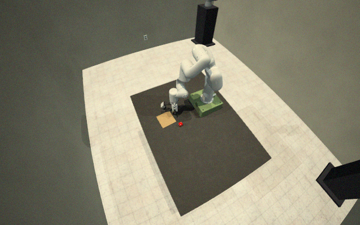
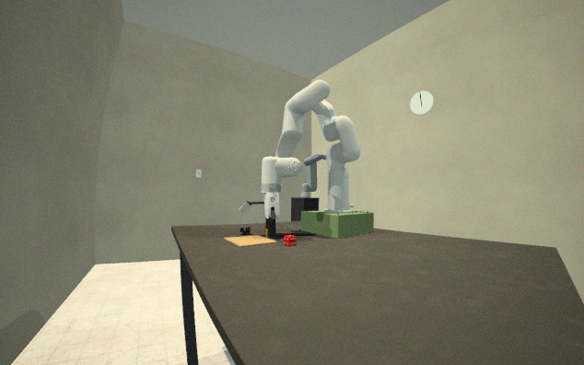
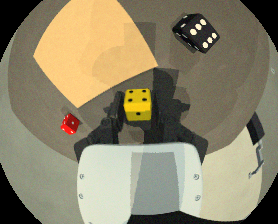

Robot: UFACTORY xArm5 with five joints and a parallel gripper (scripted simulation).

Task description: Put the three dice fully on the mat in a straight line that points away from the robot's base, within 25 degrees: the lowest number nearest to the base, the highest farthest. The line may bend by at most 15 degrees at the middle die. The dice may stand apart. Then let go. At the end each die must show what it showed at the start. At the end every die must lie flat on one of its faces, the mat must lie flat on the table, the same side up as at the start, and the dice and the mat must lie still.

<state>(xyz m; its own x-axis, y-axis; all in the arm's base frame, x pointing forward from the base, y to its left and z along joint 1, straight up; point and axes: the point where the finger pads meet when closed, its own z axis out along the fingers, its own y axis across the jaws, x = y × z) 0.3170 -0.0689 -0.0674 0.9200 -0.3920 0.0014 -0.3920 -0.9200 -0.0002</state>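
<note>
Right now the yellow die is 1 cm below my hand. The rest, counted from my hand: black die: 9 cm to the right, 6 cm ahead, 1 cm below; then tan mat: 10 cm ahead, 3 cm to the left, 2 cm below; then red die: 15 cm to the left, 2 cm ahead, 1 cm below.
</note>
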